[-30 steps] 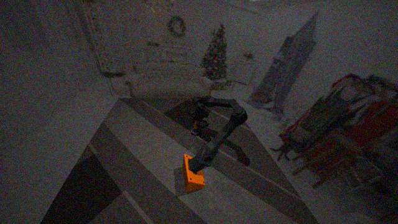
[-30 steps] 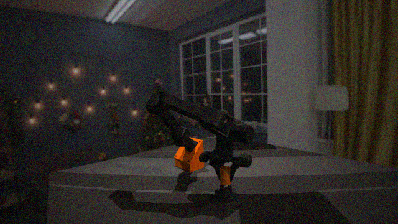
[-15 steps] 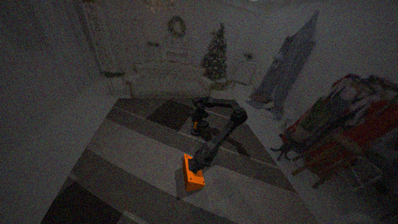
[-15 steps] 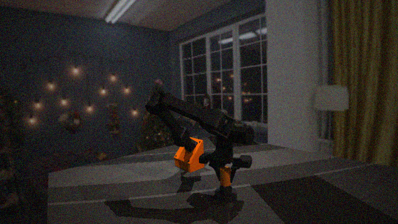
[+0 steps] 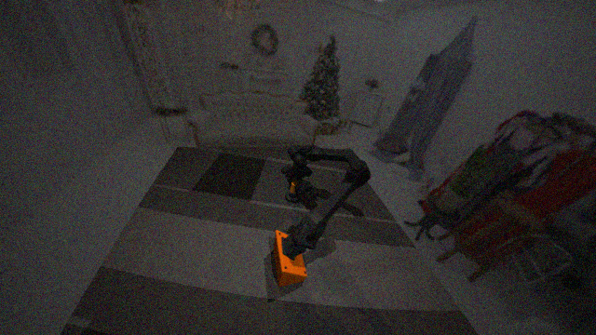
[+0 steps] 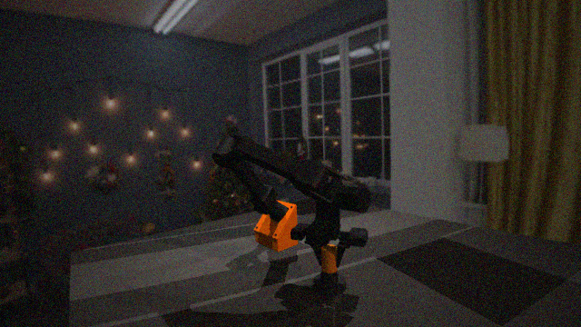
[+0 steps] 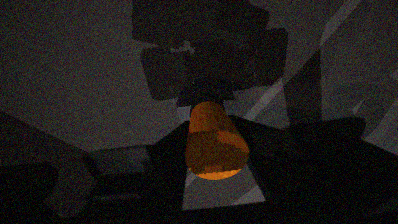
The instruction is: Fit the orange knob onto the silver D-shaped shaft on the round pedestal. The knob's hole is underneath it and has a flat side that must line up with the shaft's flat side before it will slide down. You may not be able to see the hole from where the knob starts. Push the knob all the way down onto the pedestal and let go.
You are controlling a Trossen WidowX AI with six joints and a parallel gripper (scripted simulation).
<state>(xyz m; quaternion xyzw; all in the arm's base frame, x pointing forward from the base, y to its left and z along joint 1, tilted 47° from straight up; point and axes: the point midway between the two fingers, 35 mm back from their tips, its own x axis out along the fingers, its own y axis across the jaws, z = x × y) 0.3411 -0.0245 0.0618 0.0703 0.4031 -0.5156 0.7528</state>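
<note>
Now: the round pedestal 3 cm below my gripper tip. Also, from my gripper tip: orange knob 3 cm above.
</note>
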